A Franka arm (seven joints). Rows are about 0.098 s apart.
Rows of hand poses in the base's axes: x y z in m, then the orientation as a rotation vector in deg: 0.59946, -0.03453, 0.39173, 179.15, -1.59, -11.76; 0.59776, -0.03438, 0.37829, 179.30, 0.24, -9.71; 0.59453, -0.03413, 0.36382, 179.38, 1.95, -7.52; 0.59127, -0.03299, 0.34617, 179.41, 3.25, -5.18; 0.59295, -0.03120, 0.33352, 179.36, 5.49, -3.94; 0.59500, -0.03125, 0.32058, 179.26, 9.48, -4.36; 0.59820, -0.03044, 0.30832, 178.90, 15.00, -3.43; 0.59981, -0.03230, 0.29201, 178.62, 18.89, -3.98; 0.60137, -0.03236, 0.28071, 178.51, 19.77, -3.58; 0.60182, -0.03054, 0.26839, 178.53, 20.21, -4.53; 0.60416, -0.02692, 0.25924, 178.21, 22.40, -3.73
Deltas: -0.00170, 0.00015, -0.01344, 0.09, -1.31, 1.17; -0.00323, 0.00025, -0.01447, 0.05, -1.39, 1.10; -0.00326, 0.00114, -0.01765, 0.02, -1.49, 0.84; 0.00168, 0.00179, -0.01265, 0.03, -0.78, 1.43; 0.00205, -0.00005, -0.01294, 0.12, 0.28, 2.54; 0.00320, 0.00081, -0.01226, 0.11, -0.57, 3.53; 0.00161, -0.00186, -0.01631, 0.12, 0.37, 2.48; 0.00156, -0.00006, -0.01130, 0.02, -0.25, 0.57; 0.00045, 0.00182, -0.01232, 0.03, 0.61, 0.27; 0.00234, 0.00362, -0.00915, 0.02, -0.51, 1.41
